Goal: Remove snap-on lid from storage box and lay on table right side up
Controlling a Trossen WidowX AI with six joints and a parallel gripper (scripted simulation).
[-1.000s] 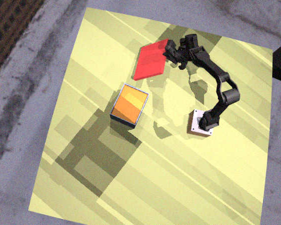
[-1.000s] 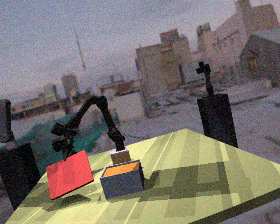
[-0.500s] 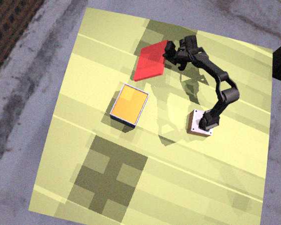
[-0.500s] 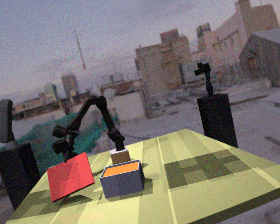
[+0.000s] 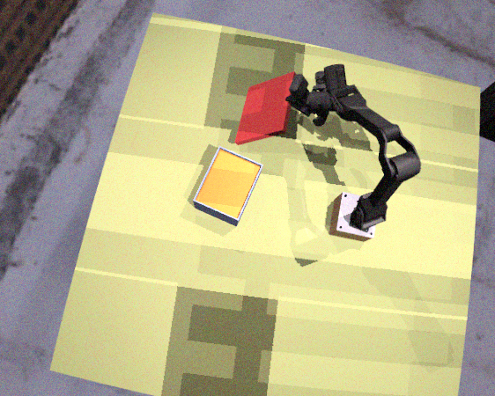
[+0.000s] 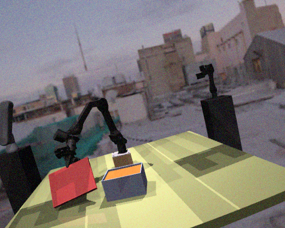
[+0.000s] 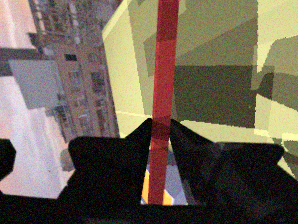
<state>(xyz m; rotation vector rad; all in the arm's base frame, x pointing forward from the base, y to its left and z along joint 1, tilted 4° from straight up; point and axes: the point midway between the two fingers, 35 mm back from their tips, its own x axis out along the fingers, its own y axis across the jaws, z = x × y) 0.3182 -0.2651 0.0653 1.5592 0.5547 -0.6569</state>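
The red lid is 6 cm below my gripper tip, 6 cm ahead of it and 2 cm to the left of it. Round my gripper tip: storage box 30 cm to the left, 11 cm below, 9 cm ahead.
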